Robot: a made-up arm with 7 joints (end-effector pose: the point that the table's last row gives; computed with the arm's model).
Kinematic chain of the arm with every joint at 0, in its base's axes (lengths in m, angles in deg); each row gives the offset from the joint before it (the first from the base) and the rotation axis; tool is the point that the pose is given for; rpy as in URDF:
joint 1: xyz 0 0 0.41 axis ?
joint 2: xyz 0 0 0 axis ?
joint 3: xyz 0 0 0.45 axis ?
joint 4: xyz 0.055 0 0 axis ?
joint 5: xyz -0.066 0 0.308 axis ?
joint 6: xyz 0 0 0 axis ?
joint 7: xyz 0.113 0 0 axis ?
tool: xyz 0 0 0 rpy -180 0 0
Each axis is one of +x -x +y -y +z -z.
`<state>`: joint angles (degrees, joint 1 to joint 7).
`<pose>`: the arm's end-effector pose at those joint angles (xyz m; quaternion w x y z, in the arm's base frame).
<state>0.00 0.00 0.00 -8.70 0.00 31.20 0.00</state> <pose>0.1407 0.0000 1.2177 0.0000 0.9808 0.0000 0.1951</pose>
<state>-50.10 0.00 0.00 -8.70 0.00 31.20 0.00</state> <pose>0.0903 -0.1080 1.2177 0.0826 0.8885 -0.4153 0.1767</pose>
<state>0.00 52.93 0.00 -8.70 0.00 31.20 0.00</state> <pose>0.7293 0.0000 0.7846 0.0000 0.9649 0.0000 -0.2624</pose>
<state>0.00 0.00 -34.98 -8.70 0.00 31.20 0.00</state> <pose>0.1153 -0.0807 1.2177 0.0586 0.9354 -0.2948 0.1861</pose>
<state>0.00 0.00 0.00 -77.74 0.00 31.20 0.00</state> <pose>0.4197 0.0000 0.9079 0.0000 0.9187 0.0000 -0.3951</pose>
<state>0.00 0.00 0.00 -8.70 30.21 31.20 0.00</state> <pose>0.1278 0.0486 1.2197 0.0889 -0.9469 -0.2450 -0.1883</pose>
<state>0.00 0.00 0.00 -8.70 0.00 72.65 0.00</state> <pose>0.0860 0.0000 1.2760 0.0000 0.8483 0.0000 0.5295</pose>
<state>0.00 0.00 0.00 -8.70 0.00 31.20 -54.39</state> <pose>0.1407 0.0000 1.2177 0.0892 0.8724 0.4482 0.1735</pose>
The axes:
joint 1: +z
joint 2: +y
joint 3: +z
joint 4: -y
joint 5: +z
joint 6: -y
joint 7: -z

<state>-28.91 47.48 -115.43 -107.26 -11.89 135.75 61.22</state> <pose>-0.0117 -0.4840 0.8671 0.5759 -0.0585 -0.8153 -0.0147</pose>
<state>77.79 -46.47 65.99 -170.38 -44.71 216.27 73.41</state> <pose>-0.2568 -0.0950 0.5949 0.4083 -0.3392 -0.8314 -0.1641</pose>
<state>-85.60 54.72 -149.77 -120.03 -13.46 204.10 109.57</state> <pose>-0.1883 -0.2179 0.9249 0.8760 -0.3481 -0.2867 0.1708</pose>
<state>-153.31 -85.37 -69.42 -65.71 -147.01 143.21 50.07</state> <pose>0.3558 0.5802 0.6447 0.3730 -0.6230 -0.3750 -0.5763</pose>
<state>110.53 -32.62 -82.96 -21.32 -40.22 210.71 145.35</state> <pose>0.1270 -0.3173 1.0629 0.9159 0.1188 0.0485 -0.3804</pose>
